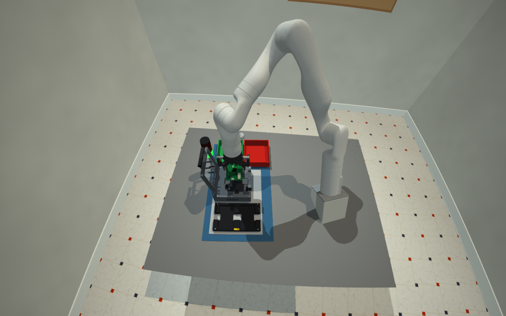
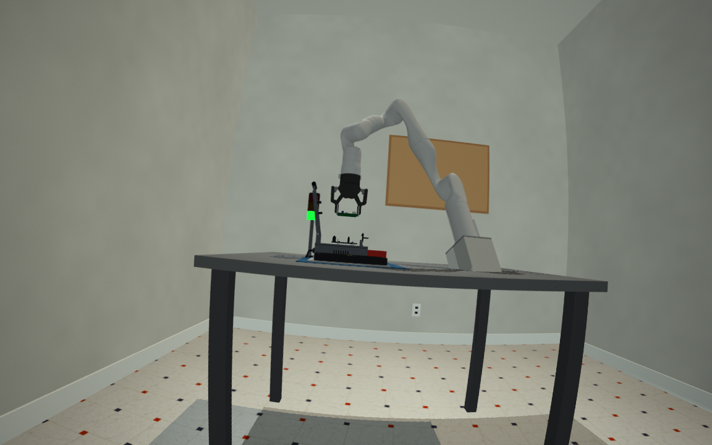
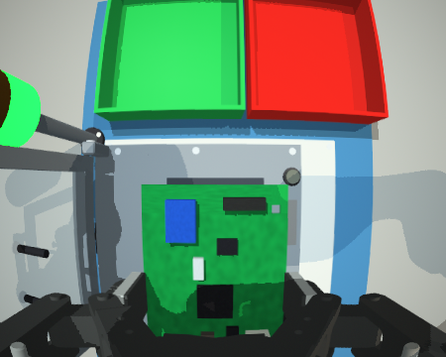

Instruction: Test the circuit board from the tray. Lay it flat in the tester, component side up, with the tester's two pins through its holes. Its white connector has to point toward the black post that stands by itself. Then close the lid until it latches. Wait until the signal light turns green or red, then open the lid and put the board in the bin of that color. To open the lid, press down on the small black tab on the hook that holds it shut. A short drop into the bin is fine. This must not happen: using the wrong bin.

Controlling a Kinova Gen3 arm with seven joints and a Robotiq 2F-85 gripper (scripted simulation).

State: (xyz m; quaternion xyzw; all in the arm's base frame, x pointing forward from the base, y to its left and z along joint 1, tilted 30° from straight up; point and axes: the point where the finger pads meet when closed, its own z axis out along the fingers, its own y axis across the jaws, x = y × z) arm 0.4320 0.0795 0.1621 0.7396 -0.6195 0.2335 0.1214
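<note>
Right now my hand is 190 mm to the left of the green bin, 170 mm above it and 70 mm short of it. Round my hand: red bin: 210 mm to the right, 170 mm below, 80 mm behind; then green circuit board: 10 mm below; then tester lid: 110 mm ahead, 10 mm to the left.
</note>
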